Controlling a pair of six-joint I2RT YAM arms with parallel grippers.
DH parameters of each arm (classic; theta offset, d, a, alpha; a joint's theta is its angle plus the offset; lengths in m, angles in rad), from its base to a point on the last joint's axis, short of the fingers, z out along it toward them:
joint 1: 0 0.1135 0.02 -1.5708
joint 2: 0 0 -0.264 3.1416
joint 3: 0.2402 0 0.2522 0
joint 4: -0.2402 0 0.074 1.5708
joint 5: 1.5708 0 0 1.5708
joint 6: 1.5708 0.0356 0 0
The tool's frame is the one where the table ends.
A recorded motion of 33 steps. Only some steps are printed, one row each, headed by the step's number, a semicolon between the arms.
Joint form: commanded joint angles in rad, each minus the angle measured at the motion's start. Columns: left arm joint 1, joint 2, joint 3, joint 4, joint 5, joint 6; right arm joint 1, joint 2, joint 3, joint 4, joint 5, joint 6.
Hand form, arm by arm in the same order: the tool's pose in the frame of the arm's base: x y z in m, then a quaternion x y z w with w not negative. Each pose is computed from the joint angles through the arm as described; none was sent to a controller.
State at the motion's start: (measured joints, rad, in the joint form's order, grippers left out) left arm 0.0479 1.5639 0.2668 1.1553 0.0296 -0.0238; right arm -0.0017 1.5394 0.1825 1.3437 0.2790 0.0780
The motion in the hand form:
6: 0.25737 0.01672 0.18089 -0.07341 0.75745 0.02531 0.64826; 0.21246 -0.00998 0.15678 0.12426 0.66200 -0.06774 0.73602
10: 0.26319 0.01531 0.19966 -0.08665 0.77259 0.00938 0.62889; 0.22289 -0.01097 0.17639 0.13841 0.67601 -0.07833 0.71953
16: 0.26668 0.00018 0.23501 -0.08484 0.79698 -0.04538 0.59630; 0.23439 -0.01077 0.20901 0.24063 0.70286 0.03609 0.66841
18: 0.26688 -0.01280 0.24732 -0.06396 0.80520 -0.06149 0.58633; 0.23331 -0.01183 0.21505 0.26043 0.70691 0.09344 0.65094
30: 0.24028 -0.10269 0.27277 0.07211 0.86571 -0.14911 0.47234; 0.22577 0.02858 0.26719 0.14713 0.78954 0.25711 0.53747
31: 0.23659 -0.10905 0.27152 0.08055 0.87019 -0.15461 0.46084; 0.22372 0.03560 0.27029 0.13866 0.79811 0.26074 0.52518
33: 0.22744 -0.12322 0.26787 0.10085 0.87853 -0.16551 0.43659; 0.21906 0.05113 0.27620 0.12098 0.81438 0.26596 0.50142
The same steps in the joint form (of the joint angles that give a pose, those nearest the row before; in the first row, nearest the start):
6: 0.0058 -0.1948 0.1014 -0.3138 -0.1105 -0.0468; 0.0002 -0.0350 -0.0718 0.1464 -0.0044 -0.0104
10: -0.0002 -0.2589 0.1824 -0.5105 -0.1068 -0.0895; 0.0011 -0.1925 0.0089 -0.1381 0.0304 0.0002
16: -0.0515 -0.3495 0.3225 -0.8192 -0.0619 -0.1678; -0.0039 -0.3847 0.1704 -0.6499 -0.0102 0.3346
18: -0.0991 -0.3690 0.3721 -0.9092 -0.0544 -0.1679; -0.0207 -0.4231 0.1947 -0.7425 -0.0928 0.4432
30: -0.4538 -0.3967 0.5502 -1.3395 -0.0442 -0.2075; 0.1038 -0.5583 0.4245 -1.2674 -0.4320 0.5057
31: -0.4819 -0.3953 0.5539 -1.3631 -0.0449 -0.2171; 0.1366 -0.5631 0.4446 -1.3158 -0.4251 0.5064
33: -0.5469 -0.3921 0.5572 -1.4069 -0.0481 -0.2369; 0.2118 -0.5676 0.4850 -1.4059 -0.4005 0.5106

